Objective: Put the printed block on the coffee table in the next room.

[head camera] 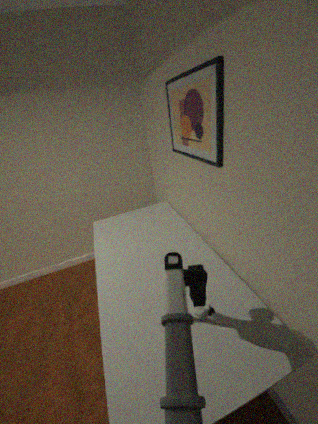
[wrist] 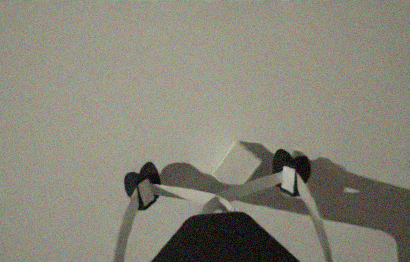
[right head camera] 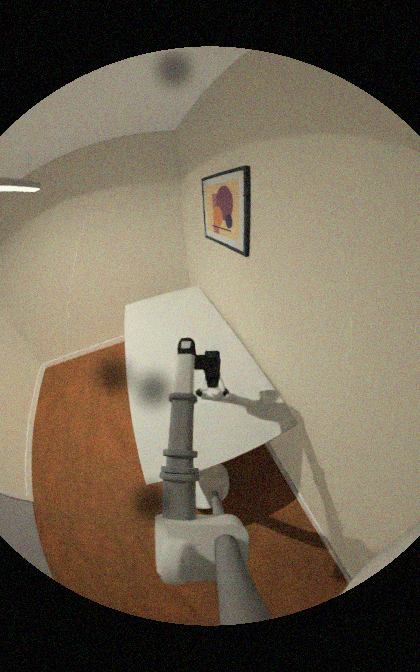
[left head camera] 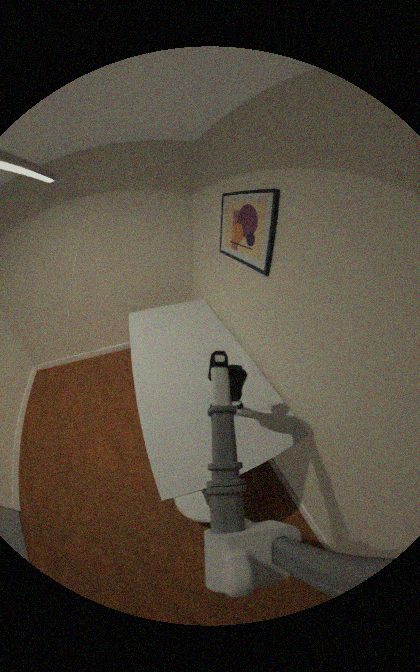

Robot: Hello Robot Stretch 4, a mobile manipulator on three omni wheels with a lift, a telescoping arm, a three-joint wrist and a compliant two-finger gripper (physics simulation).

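Where they show: gripper, fingertip midpoint: (head camera: 195,314) (wrist: 215,170); robot's base, origin of the base link: (left head camera: 203,494).
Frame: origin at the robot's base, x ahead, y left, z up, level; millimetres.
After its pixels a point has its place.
Observation:
The printed block (wrist: 237,165) @(x 431, y -140, z 713 mm) is a pale, plain box on the white table top (wrist: 100,75) @(x 538, y -1, z 684 mm). In the wrist view it lies turned at an angle, between the two fingertips in the picture and nearer the right one, with shadow beside it. My gripper (wrist: 215,170) @(x 425, y -119, z 695 mm) (right head camera: 212,392) (head camera: 201,312) @(x 425, y -119, z 695 mm) is open and points down over the table, with nothing between its fingers. Its height above the block is hard to judge. In the head views the block does not show; the arm and wrist cover that area. The coffee table does not show.
The long white table (head camera: 130,250) @(x 924, y 272, z 684 mm) (left head camera: 165,360) @(x 768, y 242, z 684 mm) (right head camera: 155,330) stands along the right wall, where a framed picture (head camera: 195,115) @(x 1004, y -238, z 1480 mm) (left head camera: 247,230) @(x 1009, y -236, z 1448 mm) (right head camera: 226,210) hangs. My arm (head camera: 181,355) @(x 123, y -56, z 1088 mm) (left head camera: 224,440) @(x 114, y -52, z 1088 mm) (right head camera: 181,425) reaches over it. Brown floor (head camera: 50,340) @(x 633, y 1128, z -35 mm) lies to the left.

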